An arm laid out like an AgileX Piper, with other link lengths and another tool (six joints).
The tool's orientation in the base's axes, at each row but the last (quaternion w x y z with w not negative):
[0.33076, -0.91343, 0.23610, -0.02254]
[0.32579, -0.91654, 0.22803, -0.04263]
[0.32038, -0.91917, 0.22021, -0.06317]
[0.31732, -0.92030, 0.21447, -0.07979]
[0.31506, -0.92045, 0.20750, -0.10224]
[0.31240, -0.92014, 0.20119, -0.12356]
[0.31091, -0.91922, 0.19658, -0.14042]
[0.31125, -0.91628, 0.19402, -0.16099]
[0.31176, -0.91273, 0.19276, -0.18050]
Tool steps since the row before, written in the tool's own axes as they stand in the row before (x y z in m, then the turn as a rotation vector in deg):
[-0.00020, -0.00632, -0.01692, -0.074, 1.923, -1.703]
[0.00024, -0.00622, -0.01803, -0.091, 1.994, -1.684]
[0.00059, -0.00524, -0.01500, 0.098, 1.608, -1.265]
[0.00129, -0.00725, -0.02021, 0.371, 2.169, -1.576]
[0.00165, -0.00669, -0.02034, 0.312, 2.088, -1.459]
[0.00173, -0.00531, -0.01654, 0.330, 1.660, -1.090]
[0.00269, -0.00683, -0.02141, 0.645, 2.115, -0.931]
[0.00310, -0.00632, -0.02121, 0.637, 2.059, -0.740]
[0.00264, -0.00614, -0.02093, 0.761, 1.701, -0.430]
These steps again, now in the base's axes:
[-0.00089, -0.00572, 0.01711, -1.203, -2.266, 0.155]
[-0.00145, -0.00627, 0.01796, -1.241, -2.296, 0.097]
[-0.00142, -0.00502, 0.01502, -0.824, -1.875, 0.001]
[-0.00207, -0.00656, 0.02038, -0.860, -2.564, -0.099]
[-0.00289, -0.00688, 0.02014, -0.850, -2.417, -0.143]
[-0.00275, -0.00562, 0.01630, -0.578, -1.922, -0.159]
[-0.00390, -0.00728, 0.02107, -0.364, -2.313, -0.524]
[-0.00450, -0.00757, 0.02054, -0.277, -2.171, -0.634]
[-0.00567, -0.00719, 0.01997, 0.054, -1.812, -0.609]

